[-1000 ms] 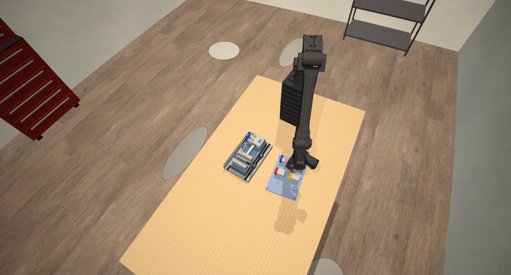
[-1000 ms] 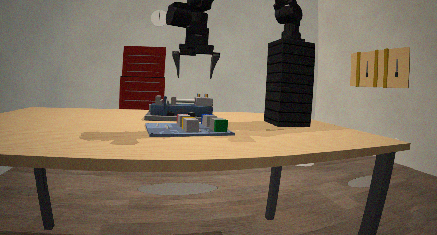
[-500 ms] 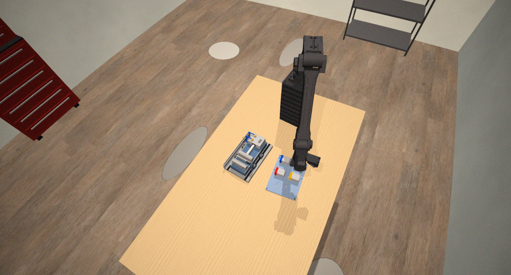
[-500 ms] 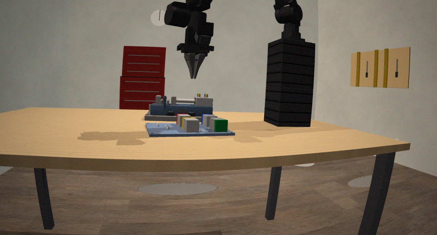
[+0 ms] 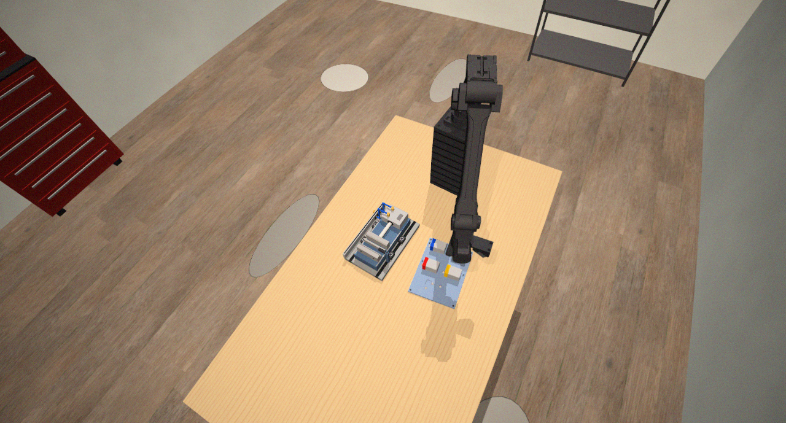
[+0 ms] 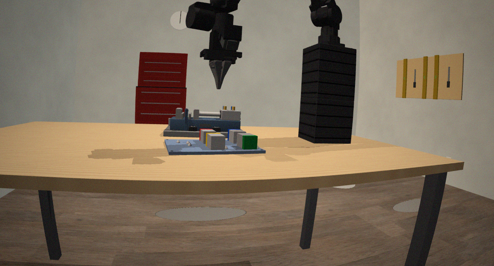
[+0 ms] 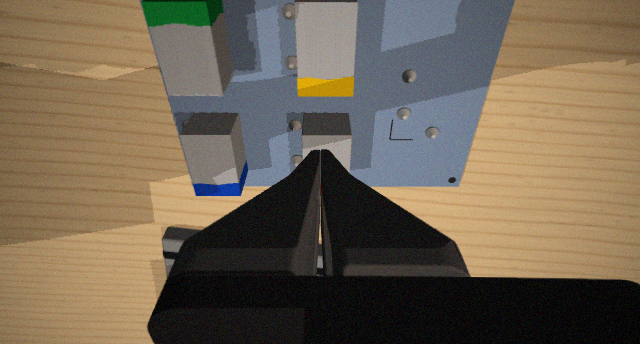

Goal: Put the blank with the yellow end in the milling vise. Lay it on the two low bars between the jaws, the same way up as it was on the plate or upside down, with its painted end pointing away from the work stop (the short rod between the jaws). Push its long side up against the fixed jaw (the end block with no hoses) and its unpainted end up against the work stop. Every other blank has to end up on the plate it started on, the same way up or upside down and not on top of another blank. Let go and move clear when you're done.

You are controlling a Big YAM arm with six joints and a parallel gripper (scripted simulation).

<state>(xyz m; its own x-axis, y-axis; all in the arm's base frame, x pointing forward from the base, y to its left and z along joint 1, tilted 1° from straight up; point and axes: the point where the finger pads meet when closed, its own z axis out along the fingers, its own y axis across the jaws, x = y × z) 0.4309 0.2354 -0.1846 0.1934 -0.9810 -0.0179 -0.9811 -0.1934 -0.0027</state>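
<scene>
The yellow-ended blank is 150 mm below my hand. Also, from my hand: red-ended blank 150 mm below, 90 mm to the right, 20 mm ahead; then blue plate 170 mm below, 40 mm to the right, 10 mm ahead; then green-ended blank 150 mm below, 90 mm behind, 20 mm to the right.
</scene>
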